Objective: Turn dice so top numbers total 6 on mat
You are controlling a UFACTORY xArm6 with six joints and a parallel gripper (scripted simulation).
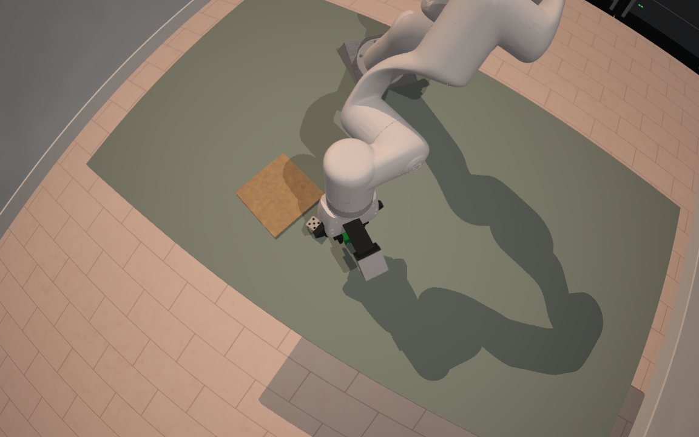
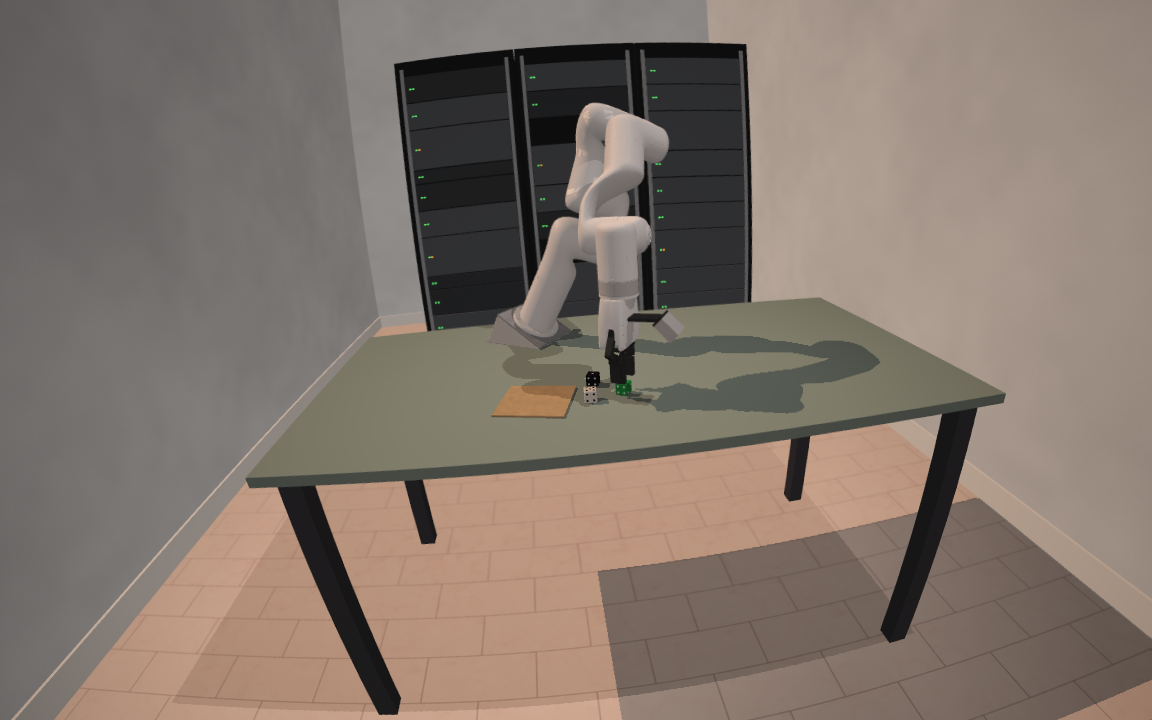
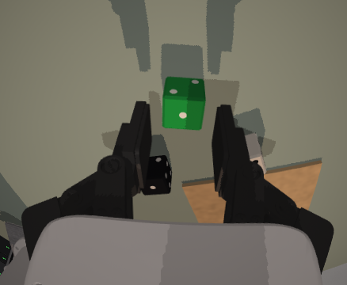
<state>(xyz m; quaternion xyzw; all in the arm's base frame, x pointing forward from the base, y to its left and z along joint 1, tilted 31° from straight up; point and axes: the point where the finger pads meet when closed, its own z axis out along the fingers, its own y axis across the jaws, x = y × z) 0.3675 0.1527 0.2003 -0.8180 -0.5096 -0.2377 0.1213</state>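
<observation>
Now: hand 4 cm above the green die. Also, from my hand: white die 6 cm to the right, 4 cm below, 3 cm ahead; then black die 6 cm to the right, 5 cm behind, 4 cm below; then brown mat 17 cm to the right, 5 cm below, 3 cm ahead.
</observation>
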